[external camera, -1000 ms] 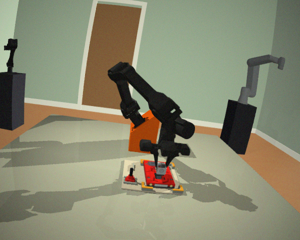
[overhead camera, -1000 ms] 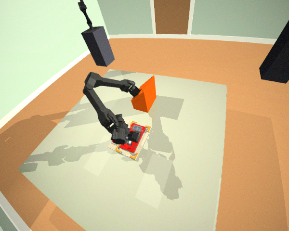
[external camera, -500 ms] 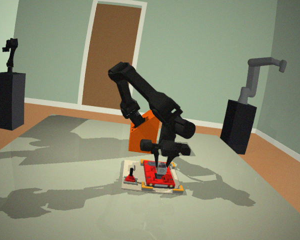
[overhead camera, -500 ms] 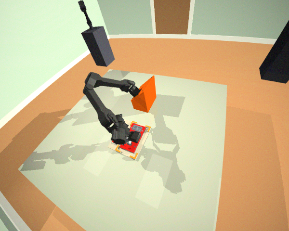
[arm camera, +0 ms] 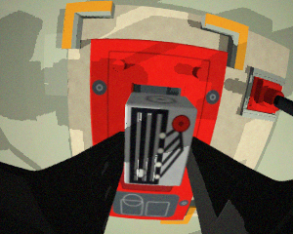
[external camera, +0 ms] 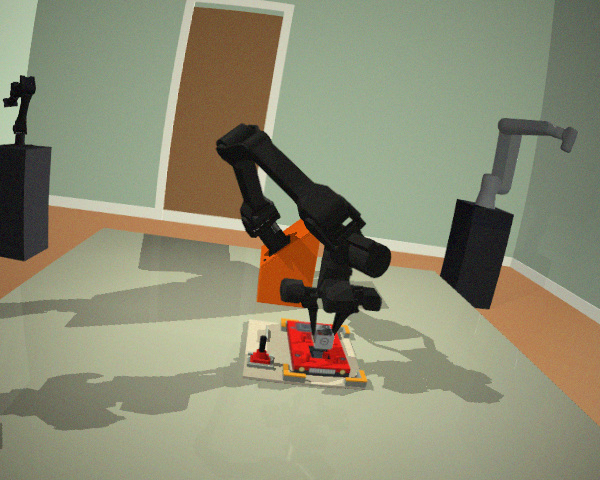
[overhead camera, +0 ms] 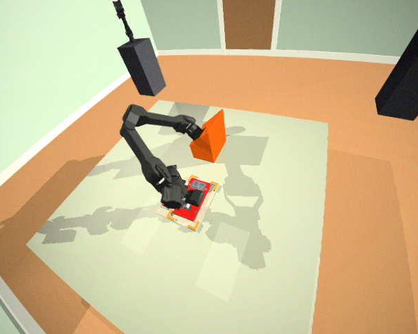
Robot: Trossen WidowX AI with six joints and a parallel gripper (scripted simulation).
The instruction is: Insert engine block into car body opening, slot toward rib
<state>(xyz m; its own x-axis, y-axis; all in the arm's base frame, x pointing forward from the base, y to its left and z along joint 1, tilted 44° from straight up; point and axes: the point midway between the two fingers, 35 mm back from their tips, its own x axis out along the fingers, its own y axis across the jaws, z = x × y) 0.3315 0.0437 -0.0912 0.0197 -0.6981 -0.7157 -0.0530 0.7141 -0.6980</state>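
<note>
Right now the engine block is 1 cm below my gripper tip.
</note>
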